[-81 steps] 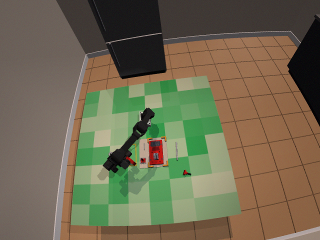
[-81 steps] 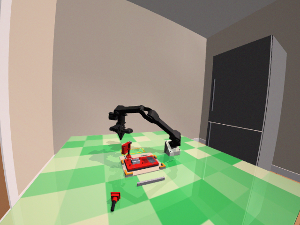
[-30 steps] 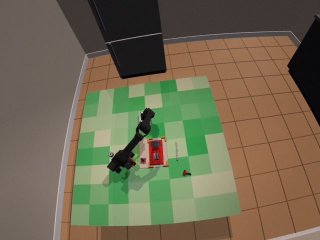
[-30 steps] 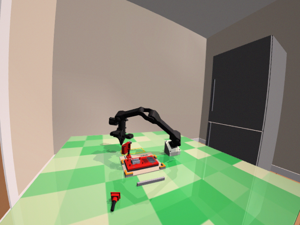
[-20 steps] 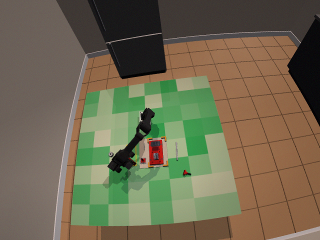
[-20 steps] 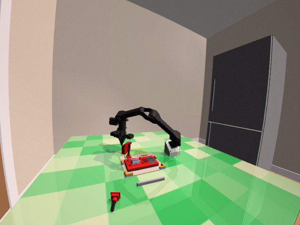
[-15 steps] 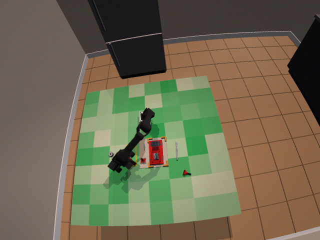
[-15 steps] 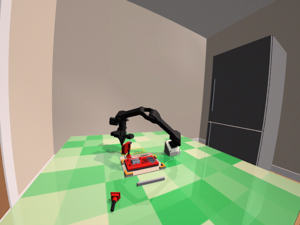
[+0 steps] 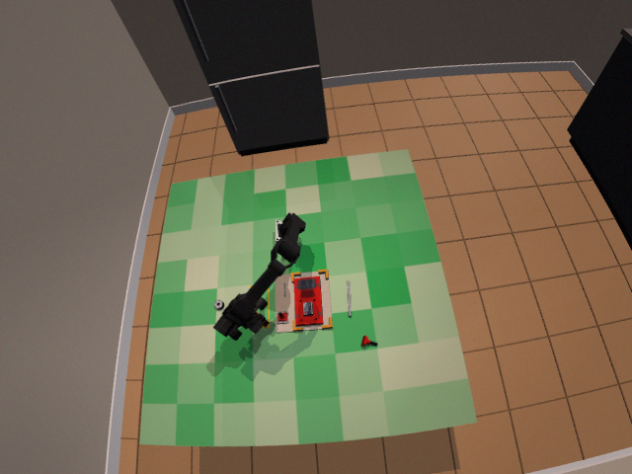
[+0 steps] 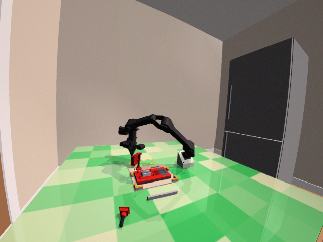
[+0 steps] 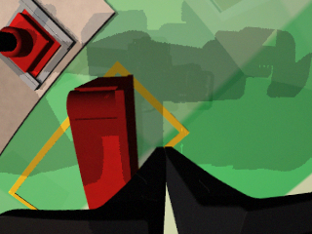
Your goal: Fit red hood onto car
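The red hood is 30 mm behind my gripper tip, 10 mm to the left of it and 20 mm below it. The rest, counted from my gripper tip: small wheel 110 mm behind, 150 mm to the right, 50 mm below; grey bar 50 mm behind, 390 mm to the left, 50 mm below; grey engine block 30 mm behind, 230 mm to the left, 30 mm below.
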